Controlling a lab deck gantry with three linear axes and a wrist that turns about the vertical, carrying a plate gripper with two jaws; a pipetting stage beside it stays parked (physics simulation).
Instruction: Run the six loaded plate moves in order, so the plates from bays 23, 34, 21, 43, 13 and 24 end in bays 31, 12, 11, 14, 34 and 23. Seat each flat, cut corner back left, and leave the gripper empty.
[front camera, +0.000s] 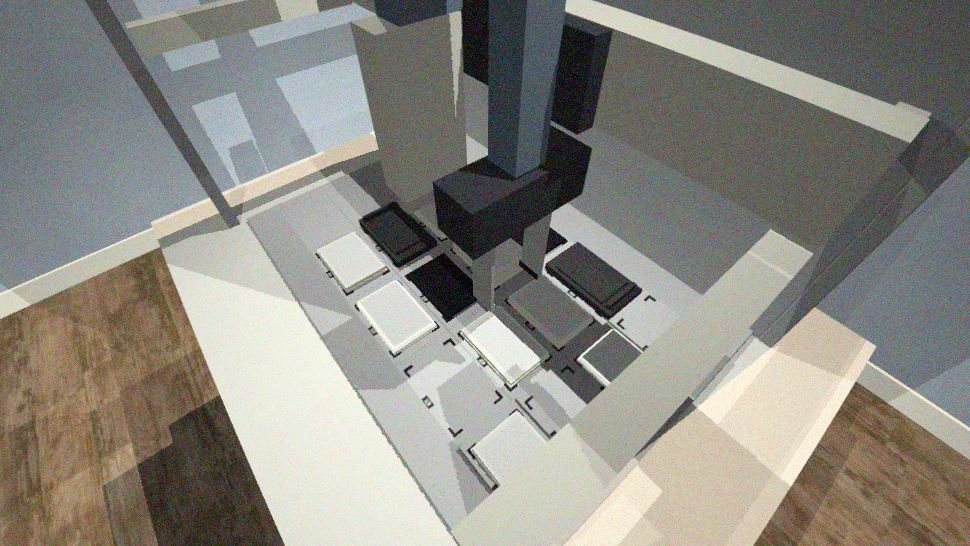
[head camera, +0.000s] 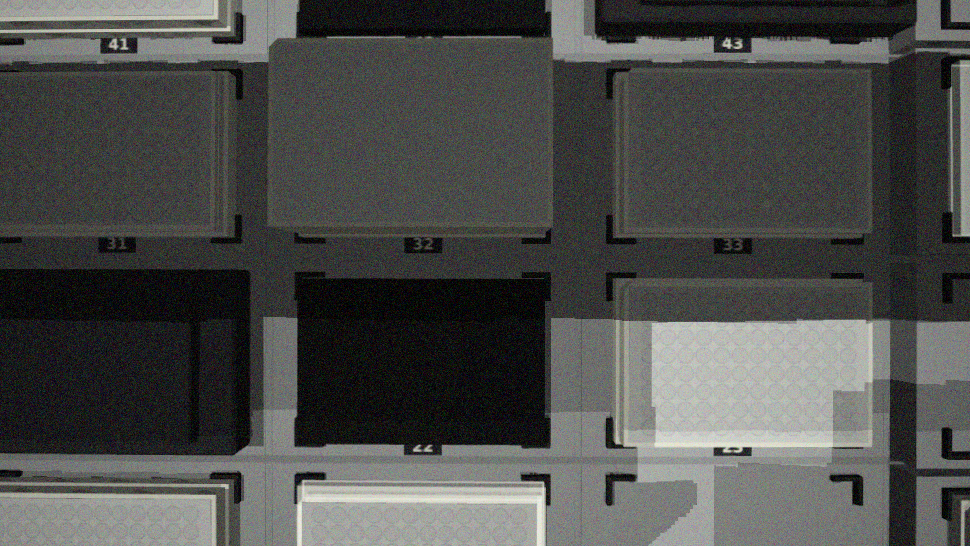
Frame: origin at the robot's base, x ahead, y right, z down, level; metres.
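Seen in the pictures: gripper, fingertip midpoint: (front camera: 507, 285); robot's base, link origin: (front camera: 317, 254).
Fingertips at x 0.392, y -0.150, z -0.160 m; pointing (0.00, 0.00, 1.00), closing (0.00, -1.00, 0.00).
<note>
Pixels of each thing's top centre, then the offset from my fingertips to it.
- bay 34 plate, top centre: (front camera: 628, 368) dz +0.131, dx +0.164, dy -0.107 m
- bay 14 plate, top centre: (front camera: 526, 464) dz +0.131, dx +0.164, dy +0.107 m
- tall block, top centre: (head camera: 409, 131) (front camera: 489, 243) dz +0.118, dx -0.164, dy -0.107 m
- bay 21, top centre: (head camera: 53, 367) (front camera: 395, 225) dz +0.129, dx -0.332, dy -0.001 m
- bay 43, top centre: (front camera: 594, 271) dz +0.129, dx +0.004, dy -0.215 m
- flat black piece, top centre: (head camera: 420, 361) (front camera: 445, 283) dz +0.152, dx -0.164, dy +0.000 m
The gripper (front camera: 509, 291) hangs over the middle of the deck, jaws apart, no plate between them; it does not show in the head view. A plate (front camera: 505, 347) (head camera: 746, 373) lies flat in bay 23, another (head camera: 108, 152) in bay 31. Bay 12 holds a plate (front camera: 397, 315) (head camera: 420, 523), bay 11 a plate (front camera: 350, 259) (head camera: 101, 520). The bay 34 plate (front camera: 612, 356) (head camera: 960, 149) and bay 14 plate (front camera: 512, 447) (head camera: 965, 525) are cut by the head view's edge. Most cut corners are too dim to read.
A tall block (head camera: 410, 135) stands in bay 32, a plate (front camera: 551, 312) (head camera: 743, 152) lies in bay 33. Dark holders stand in bay 21 (front camera: 397, 232) (head camera: 101, 379) and bay 43 (front camera: 591, 279) (head camera: 753, 16); bay 22 holds a flat black piece (front camera: 442, 286) (head camera: 420, 366). Deck walls surround them.
</note>
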